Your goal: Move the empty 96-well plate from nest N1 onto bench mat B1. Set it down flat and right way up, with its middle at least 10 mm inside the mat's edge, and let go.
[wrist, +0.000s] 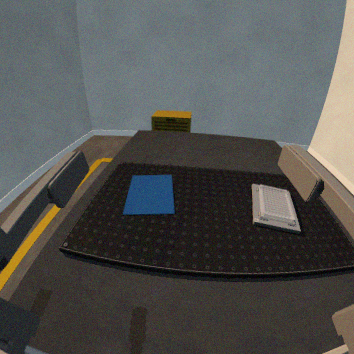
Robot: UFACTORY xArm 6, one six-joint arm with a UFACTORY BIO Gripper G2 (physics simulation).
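Places are measured from the arm's base along level axes (x ahead, y left, z up), in metres.
Pixels of known places: end effector, tool point: (pixel 182 173).
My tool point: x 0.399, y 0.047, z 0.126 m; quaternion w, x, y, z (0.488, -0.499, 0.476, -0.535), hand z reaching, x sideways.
Ahead of a thing's pixels: the offset from my tool point to its top centre. Level surfaces: height alone.
The 96-well plate @[dx +0.215, dy -0.269, dz -0.222 m] (pixel 277 202), pale and whitish, sits flat in nest N1 @[dx +0.215, dy -0.269, dz -0.233 m] (pixel 276 227) at the right of the dark perforated board. The nest shows as a light rim around the plate's base. Bench mat B1 @[dz -0.246 m] (pixel 150 195) is a flat blue rectangle on the left part of the same board. My gripper (pixel 189 177) is open, with its two fingers far apart at the left and right of the view. It is high above the board, with no object between the fingers. The right finger appears close beside the plate in the picture but is well above it.
The perforated board @[dz -0.248 m] (pixel 210 245) lies on a dark bench @[dz -0.261 m] (pixel 215 305). A yellow slatted box (pixel 171 121) stands beyond the bench's far edge, near the blue-grey wall (pixel 200 60). A yellow floor line (pixel 33 240) runs along the left side.
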